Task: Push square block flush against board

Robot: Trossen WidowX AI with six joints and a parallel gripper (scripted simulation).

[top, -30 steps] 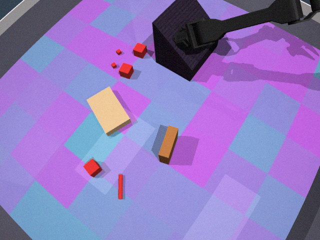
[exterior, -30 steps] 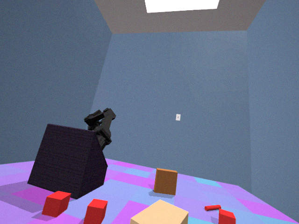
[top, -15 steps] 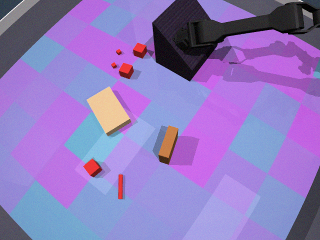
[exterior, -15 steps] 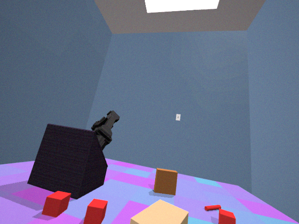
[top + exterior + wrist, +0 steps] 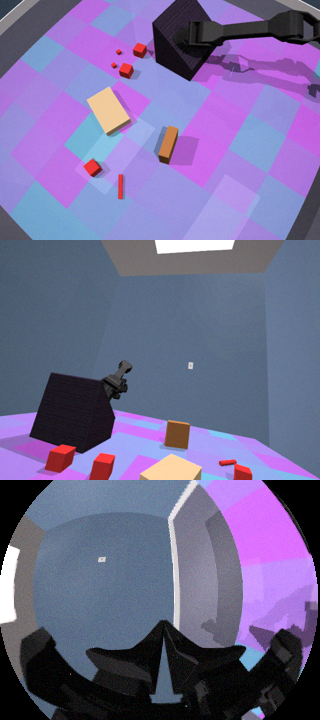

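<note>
Right now my gripper tip is 56 cm to the left of the orange square block, 51 cm short of it and 11 cm above it. Round my gripper tip: board (82 cm to the right, 50 cm ahead, 15 cm below); thin red rod (70 cm ahead, 63 cm to the right, 16 cm below).
</note>
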